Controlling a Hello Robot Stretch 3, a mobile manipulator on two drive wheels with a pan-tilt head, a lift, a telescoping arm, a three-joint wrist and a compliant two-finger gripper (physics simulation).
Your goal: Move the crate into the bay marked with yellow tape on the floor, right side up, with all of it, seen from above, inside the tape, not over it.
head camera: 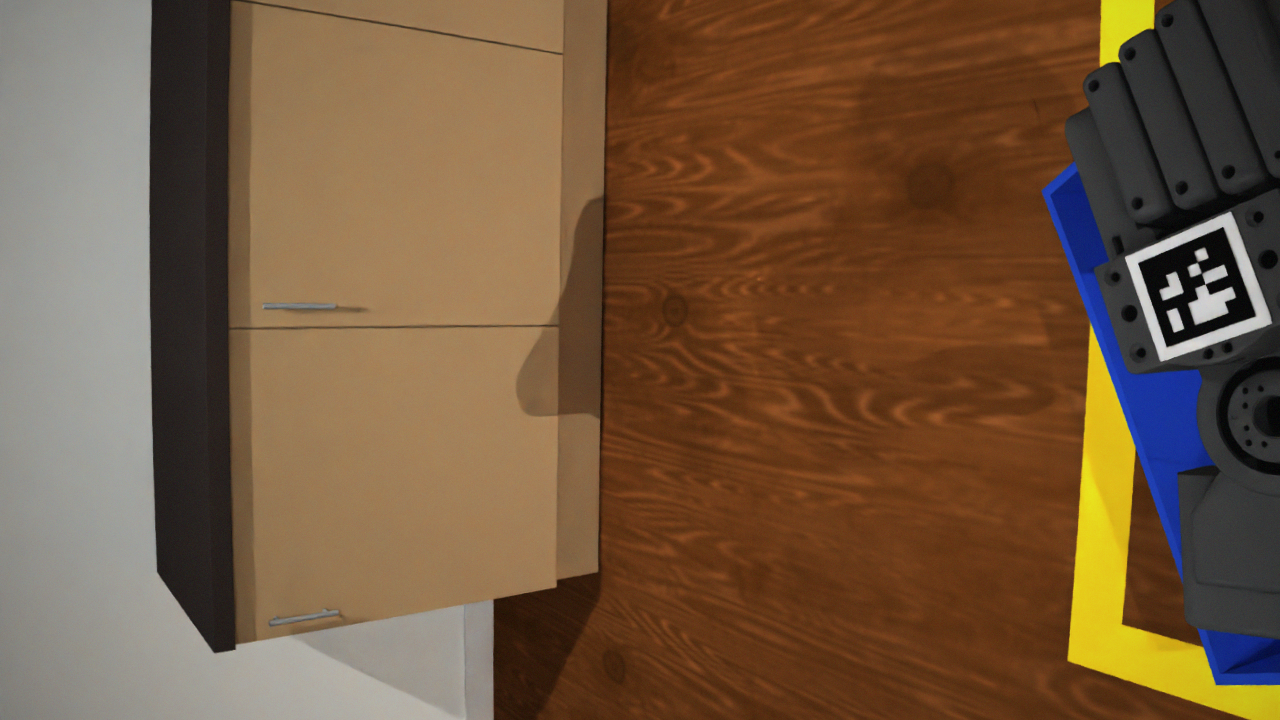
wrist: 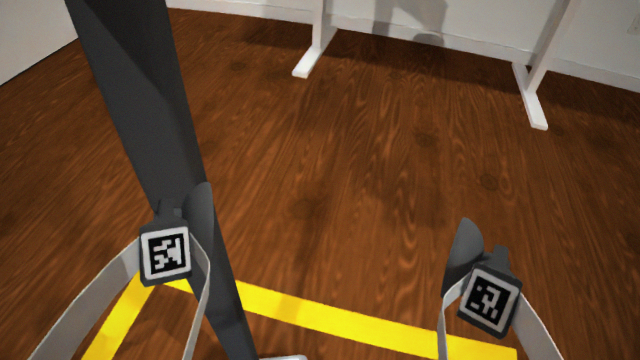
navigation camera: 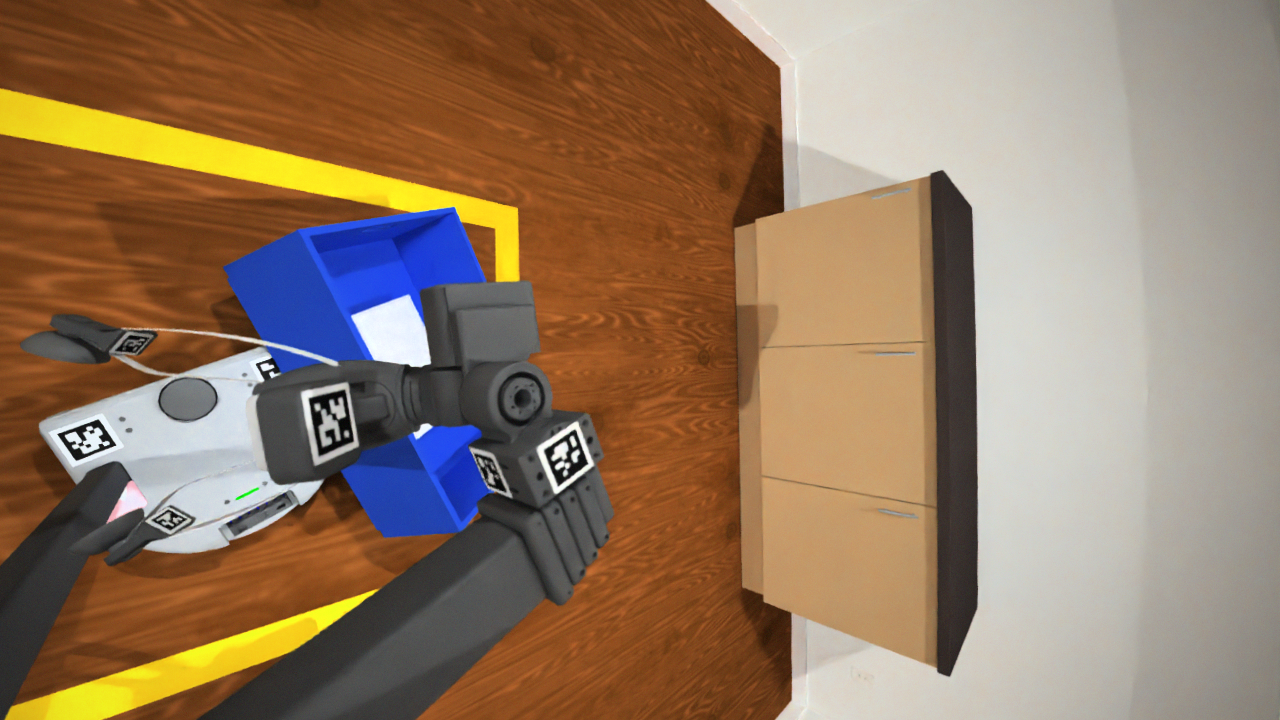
Path:
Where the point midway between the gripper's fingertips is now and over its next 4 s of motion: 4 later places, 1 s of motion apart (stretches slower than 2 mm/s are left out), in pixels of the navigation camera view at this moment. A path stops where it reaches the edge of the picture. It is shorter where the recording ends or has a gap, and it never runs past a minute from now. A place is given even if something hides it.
The gripper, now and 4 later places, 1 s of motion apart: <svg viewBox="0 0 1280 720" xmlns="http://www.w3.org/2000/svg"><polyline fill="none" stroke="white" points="57,446 348,380 350,395 362,383 458,342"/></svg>

